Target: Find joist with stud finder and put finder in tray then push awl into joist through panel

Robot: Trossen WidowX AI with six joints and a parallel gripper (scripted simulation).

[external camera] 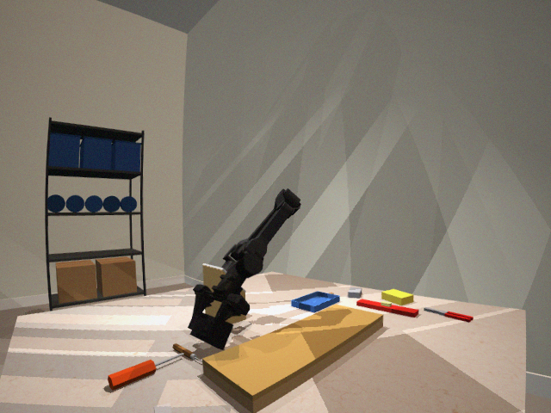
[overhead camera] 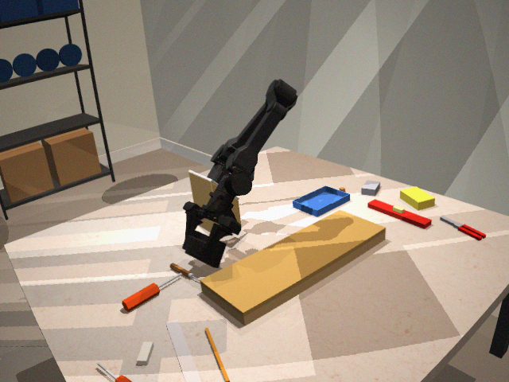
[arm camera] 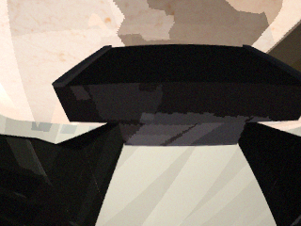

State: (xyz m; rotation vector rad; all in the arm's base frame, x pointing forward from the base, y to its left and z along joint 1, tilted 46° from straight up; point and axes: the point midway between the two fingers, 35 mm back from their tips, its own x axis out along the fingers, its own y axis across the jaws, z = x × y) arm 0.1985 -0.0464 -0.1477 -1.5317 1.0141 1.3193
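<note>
Now: gripper tip 1 cm to the right of the stud finder, 1 cm short of it and 1 cm above it. The rest, counted from my gripper tip: pencil: 33 cm ahead, 11 cm to the right, 7 cm below; then ruler: 32 cm ahead, 18 cm to the right, 8 cm below; then awl: 7 cm below, 4 cm to the right, 2 cm ahead.
</note>
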